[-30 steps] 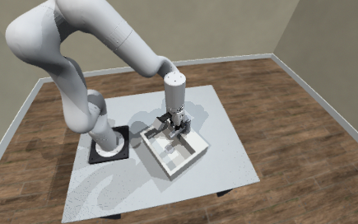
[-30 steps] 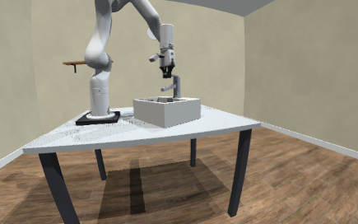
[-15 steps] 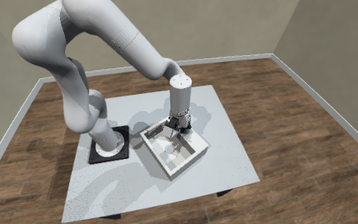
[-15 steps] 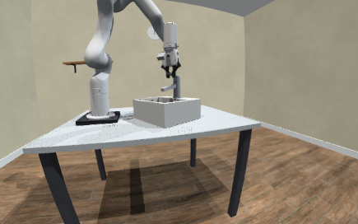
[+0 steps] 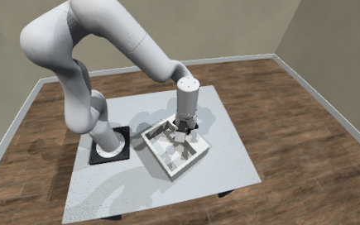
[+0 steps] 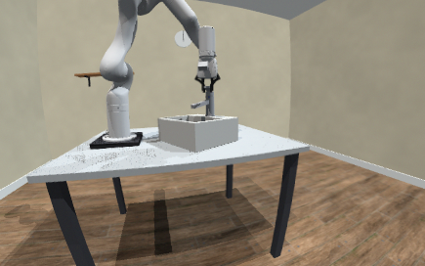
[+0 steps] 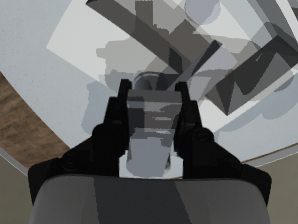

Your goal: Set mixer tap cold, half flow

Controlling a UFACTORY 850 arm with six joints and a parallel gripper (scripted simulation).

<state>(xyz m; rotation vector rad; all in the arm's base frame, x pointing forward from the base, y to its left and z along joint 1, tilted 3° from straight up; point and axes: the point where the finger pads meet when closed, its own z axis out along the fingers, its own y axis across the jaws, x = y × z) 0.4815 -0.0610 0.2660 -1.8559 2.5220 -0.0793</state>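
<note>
The lever lies 3 cm to the left of my hand and 1 cm ahead of it. From my hand the other things lie so: grey mixer tap 6 cm to the left, 5 cm below, 1 cm ahead; white sink basin 24 cm below, 7 cm behind, 2 cm to the left.
</note>
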